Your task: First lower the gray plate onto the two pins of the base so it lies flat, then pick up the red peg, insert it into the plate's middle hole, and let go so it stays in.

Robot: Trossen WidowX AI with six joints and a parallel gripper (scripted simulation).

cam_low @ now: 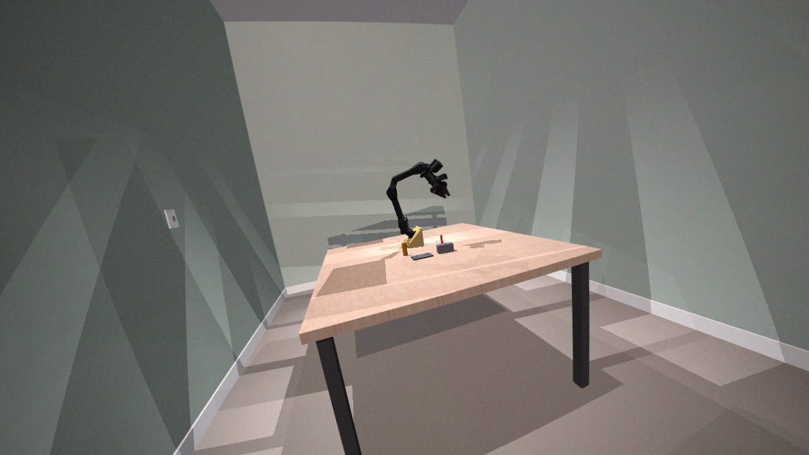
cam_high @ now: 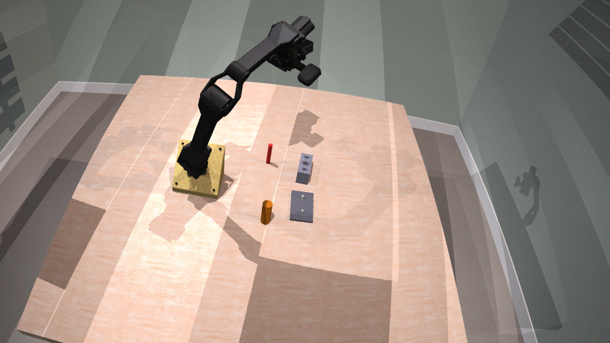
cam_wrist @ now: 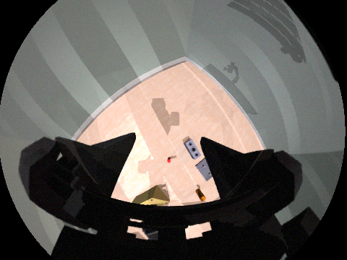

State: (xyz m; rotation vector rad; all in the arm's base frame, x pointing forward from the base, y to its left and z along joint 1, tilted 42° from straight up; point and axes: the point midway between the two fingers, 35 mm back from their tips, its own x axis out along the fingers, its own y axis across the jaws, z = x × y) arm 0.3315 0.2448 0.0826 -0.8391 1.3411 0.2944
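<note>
Now: gripper tip 60 mm short of the gray plate, 100 mm to the left of it and 280 mm above it. Round my gripper tip: orange cylinder: 90 mm behind, 300 mm to the right, 280 mm below; then red peg: 60 mm behind, 50 mm to the right, 280 mm below; then gray base: 30 mm ahead, 250 mm to the right, 310 mm below.
</note>
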